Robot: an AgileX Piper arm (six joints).
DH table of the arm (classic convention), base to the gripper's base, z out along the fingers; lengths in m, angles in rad. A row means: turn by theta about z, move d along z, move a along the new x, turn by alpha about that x. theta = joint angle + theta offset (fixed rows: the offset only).
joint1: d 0.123; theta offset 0; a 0; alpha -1.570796
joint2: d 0; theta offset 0.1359; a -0.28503; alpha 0
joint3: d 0; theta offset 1.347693; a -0.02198; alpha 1.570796
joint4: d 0.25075; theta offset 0; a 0; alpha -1.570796
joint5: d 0; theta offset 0; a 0; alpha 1.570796
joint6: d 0.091; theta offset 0; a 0; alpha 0
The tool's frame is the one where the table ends.
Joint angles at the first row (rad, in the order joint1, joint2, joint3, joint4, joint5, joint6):
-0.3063 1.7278 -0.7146 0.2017 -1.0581 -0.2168
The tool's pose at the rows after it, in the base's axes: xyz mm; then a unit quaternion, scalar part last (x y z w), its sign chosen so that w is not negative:
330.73, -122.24, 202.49, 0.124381, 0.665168, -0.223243, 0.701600
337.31, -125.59, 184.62, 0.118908, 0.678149, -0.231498, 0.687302
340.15, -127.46, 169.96, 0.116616, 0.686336, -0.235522, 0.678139
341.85, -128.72, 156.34, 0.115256, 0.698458, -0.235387, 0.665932
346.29, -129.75, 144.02, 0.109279, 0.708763, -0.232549, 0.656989
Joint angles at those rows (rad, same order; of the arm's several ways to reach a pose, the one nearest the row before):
-0.3063 1.8037 -0.7489 0.2132 -1.0631 -0.2439
-0.3088 1.8685 -0.7641 0.2151 -1.0800 -0.2639
-0.3108 1.9174 -0.7679 0.2151 -1.1030 -0.2701
-0.3130 1.9571 -0.7700 0.2132 -1.1069 -0.2723
-0.3148 1.9998 -0.7848 0.1996 -1.1069 -0.2723

